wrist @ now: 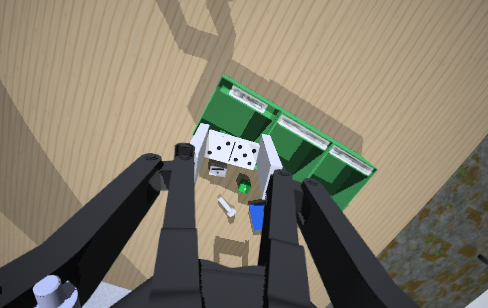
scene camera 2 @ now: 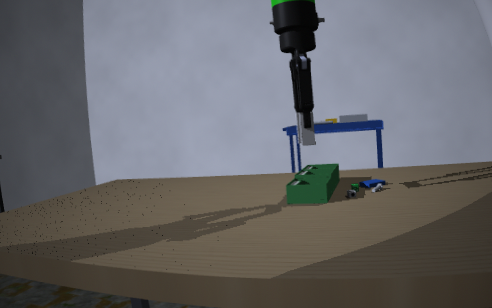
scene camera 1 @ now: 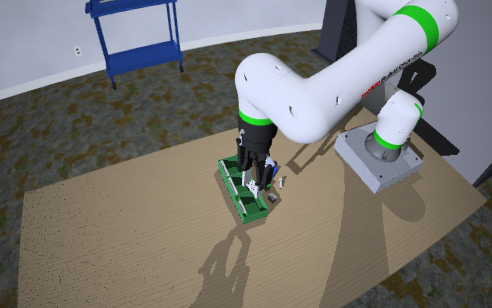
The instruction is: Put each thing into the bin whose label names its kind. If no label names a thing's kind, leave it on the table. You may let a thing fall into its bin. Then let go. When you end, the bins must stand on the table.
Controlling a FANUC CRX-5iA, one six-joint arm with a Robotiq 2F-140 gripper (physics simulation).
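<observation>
My gripper is shut on a white domino with black dots, high above the green row of three joined bins. In the wrist view the domino overlaps the near edge of the left bin; the middle bin and right bin lie to its right. The labels are too blurred to read. Beside the bins lie a small grey sharpener, a green die, a white bolt and a blue block, partly hidden by a finger in the wrist view.
The bins stand on the wooden table. The arm's grey base block stands at the right in scene camera 1. A blue cart stands beyond the table.
</observation>
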